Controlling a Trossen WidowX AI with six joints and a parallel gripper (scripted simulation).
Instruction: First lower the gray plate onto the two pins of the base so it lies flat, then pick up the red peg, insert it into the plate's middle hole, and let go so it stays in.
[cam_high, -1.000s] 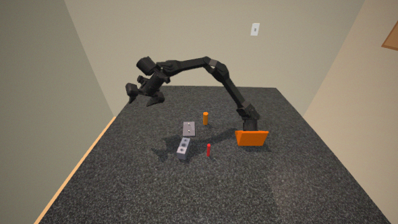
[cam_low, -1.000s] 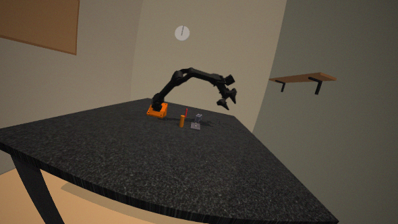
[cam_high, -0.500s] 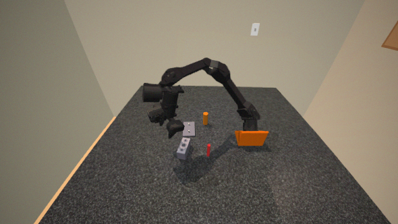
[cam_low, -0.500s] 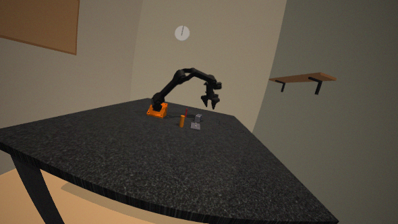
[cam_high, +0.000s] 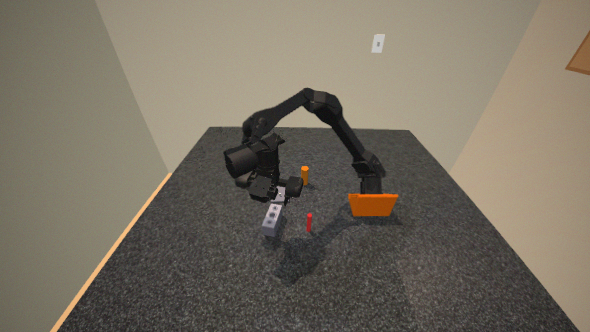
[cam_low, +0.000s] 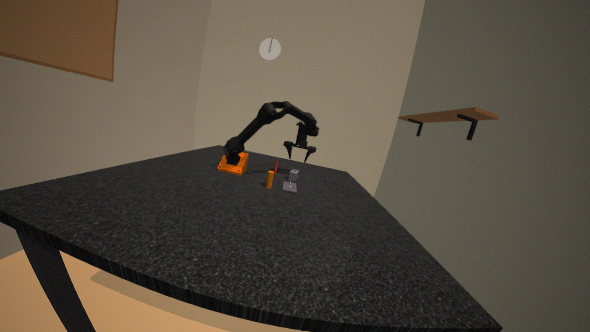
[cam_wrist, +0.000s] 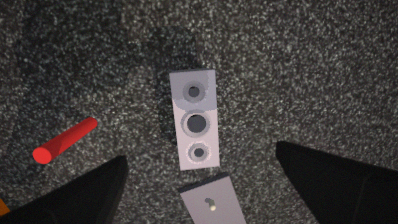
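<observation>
The gray plate lies 80 mm below my gripper tip. From my gripper tip the other things lie so: gray base: 10 mm behind, 160 mm to the right, 110 mm below; then red peg: 120 mm behind, 20 mm to the left, 70 mm below; then orange cylinder: 110 mm behind, 220 mm to the right, 70 mm below.
</observation>
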